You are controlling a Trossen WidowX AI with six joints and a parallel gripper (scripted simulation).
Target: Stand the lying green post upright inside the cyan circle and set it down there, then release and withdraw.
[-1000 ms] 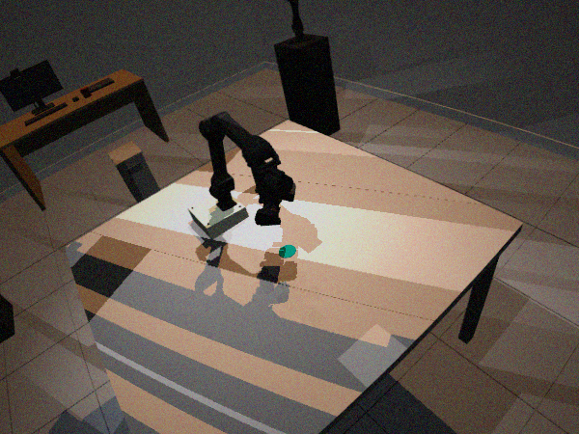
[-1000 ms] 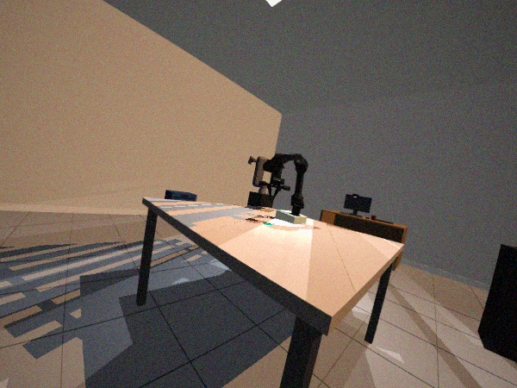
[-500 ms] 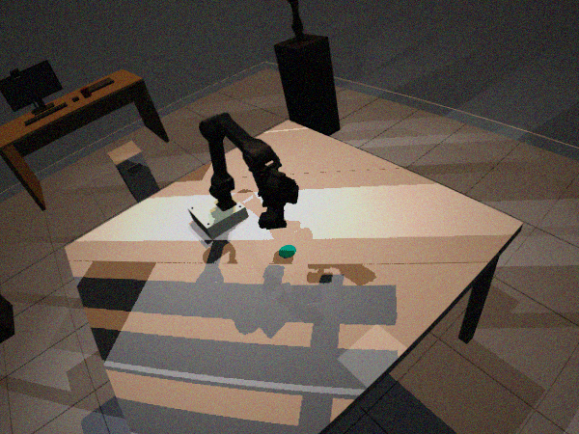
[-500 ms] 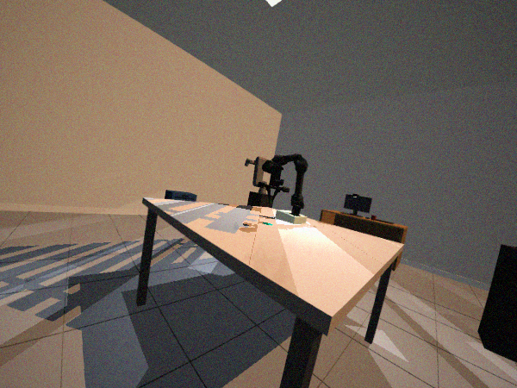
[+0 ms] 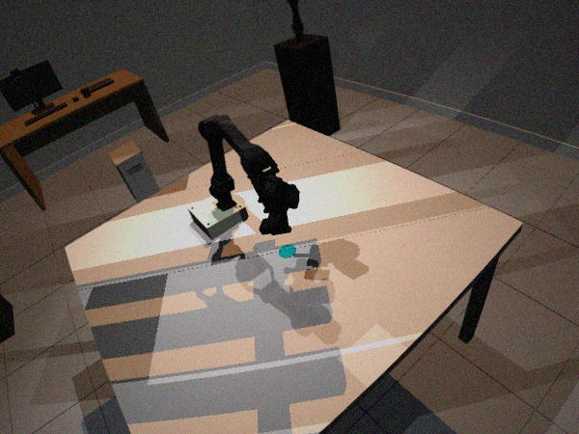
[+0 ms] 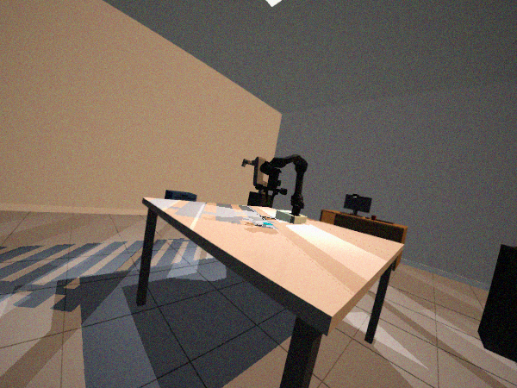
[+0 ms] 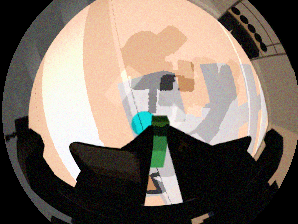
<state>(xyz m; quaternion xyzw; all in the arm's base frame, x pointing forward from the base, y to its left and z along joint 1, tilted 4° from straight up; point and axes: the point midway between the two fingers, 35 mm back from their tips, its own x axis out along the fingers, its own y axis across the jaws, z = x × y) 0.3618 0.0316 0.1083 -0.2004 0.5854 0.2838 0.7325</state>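
Now: gripper tip 30 mm past the cyan circle and 120 mm above it. Round my gripper tip: green post: 20 mm behind, 10 mm to the right, 10 mm below.
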